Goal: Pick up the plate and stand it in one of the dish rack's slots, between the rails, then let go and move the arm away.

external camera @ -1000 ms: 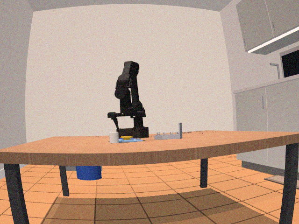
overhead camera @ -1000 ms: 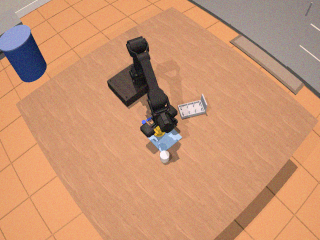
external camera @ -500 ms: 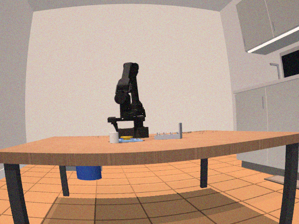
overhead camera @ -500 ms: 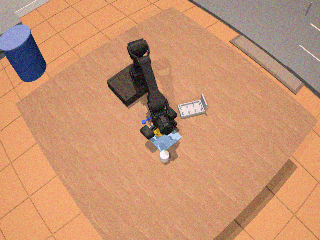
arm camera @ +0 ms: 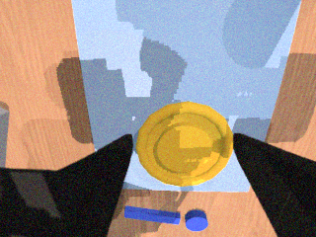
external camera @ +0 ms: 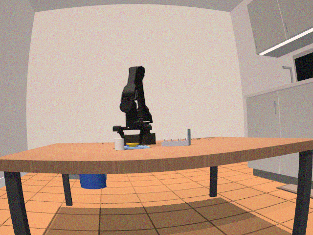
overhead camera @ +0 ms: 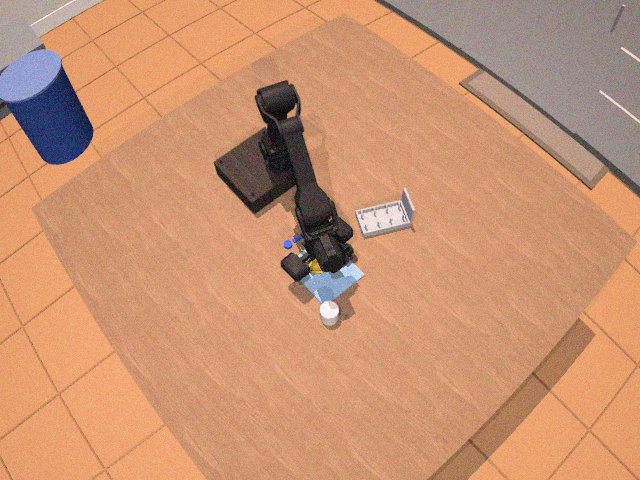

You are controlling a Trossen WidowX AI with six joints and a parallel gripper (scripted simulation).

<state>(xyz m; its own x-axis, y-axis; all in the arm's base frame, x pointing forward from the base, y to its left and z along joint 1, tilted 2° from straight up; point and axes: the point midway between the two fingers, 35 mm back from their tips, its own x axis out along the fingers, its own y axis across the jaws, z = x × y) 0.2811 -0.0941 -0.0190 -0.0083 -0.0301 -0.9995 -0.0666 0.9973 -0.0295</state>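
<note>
The yellow plate is 1 cm above my gripper tip. Round my gripper tip: blue spoon 9 cm behind; light blue mat 2 cm ahead, 1 cm below; white cup 13 cm ahead, 7 cm to the right, 2 cm above.
</note>
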